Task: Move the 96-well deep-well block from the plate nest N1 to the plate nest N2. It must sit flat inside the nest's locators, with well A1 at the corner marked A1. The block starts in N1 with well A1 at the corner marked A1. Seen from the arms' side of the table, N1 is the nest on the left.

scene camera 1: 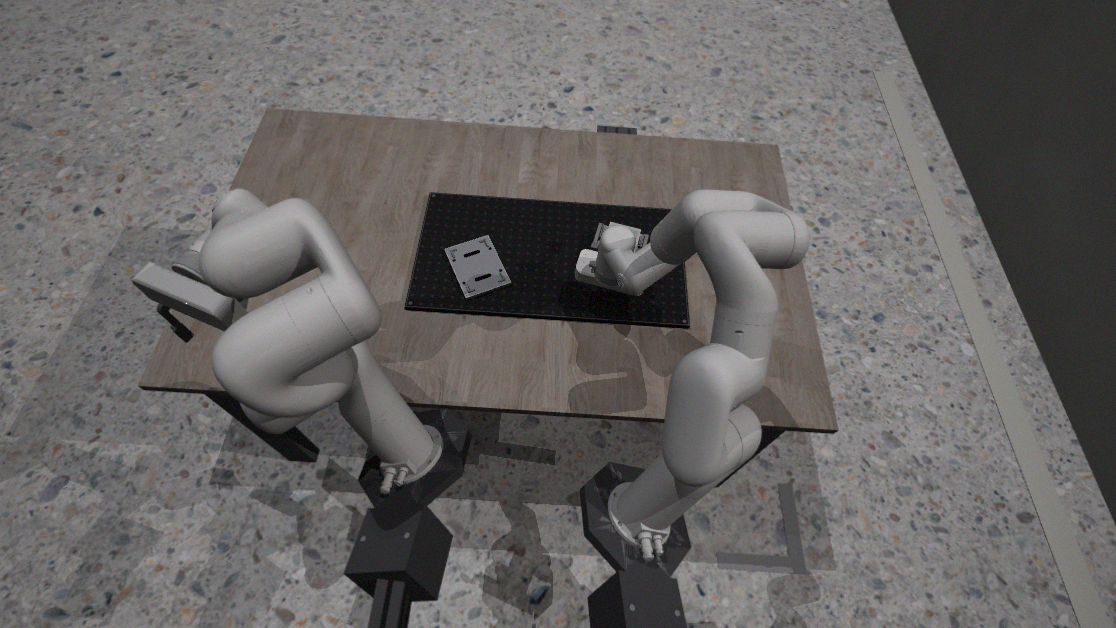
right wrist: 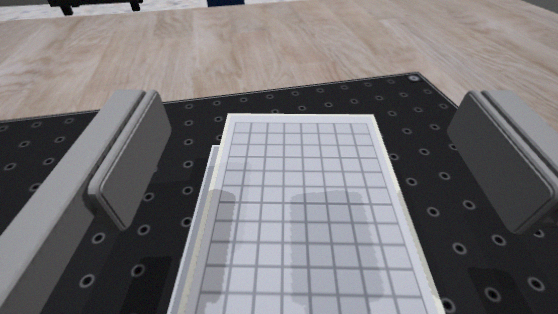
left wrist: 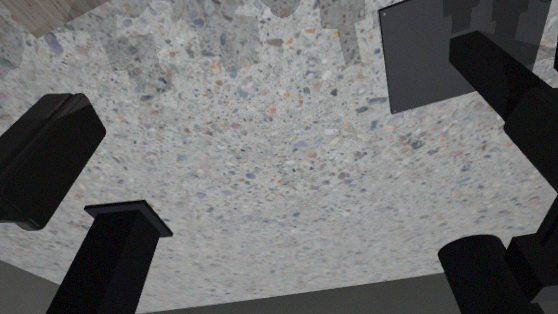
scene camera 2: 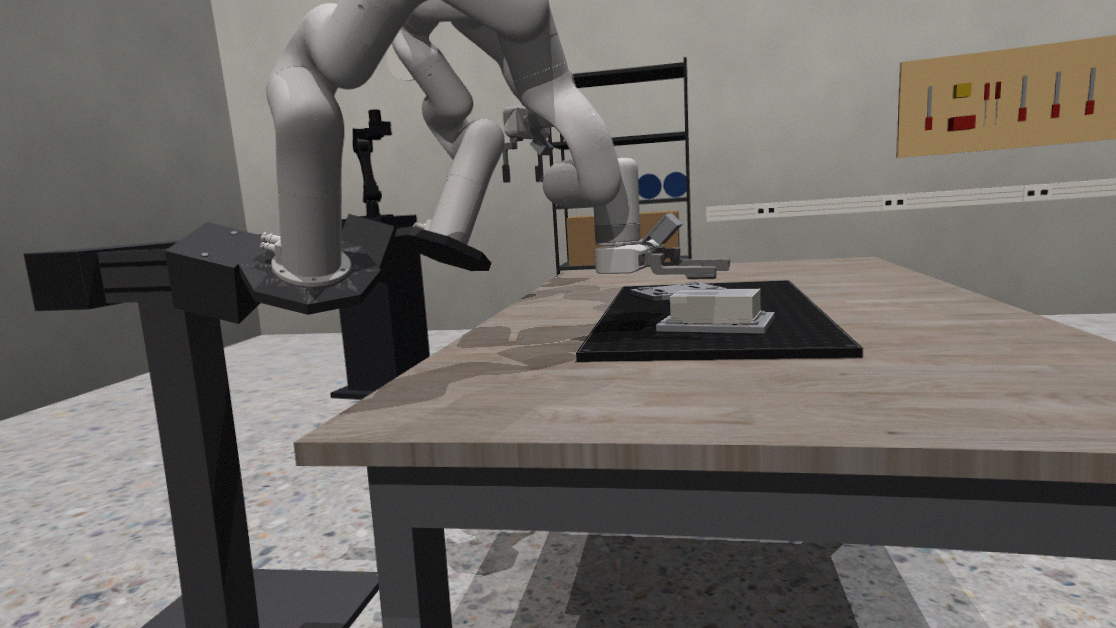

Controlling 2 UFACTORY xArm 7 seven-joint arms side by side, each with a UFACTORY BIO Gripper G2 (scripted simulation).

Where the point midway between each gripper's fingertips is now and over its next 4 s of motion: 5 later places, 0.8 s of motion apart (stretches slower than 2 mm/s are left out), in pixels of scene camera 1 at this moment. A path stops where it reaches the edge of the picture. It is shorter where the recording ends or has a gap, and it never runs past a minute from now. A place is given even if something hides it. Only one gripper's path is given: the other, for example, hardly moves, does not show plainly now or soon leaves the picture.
The right gripper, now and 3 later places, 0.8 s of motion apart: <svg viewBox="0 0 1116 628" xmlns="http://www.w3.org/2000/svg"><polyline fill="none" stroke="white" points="623,230 612,222 586,213 558,204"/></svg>
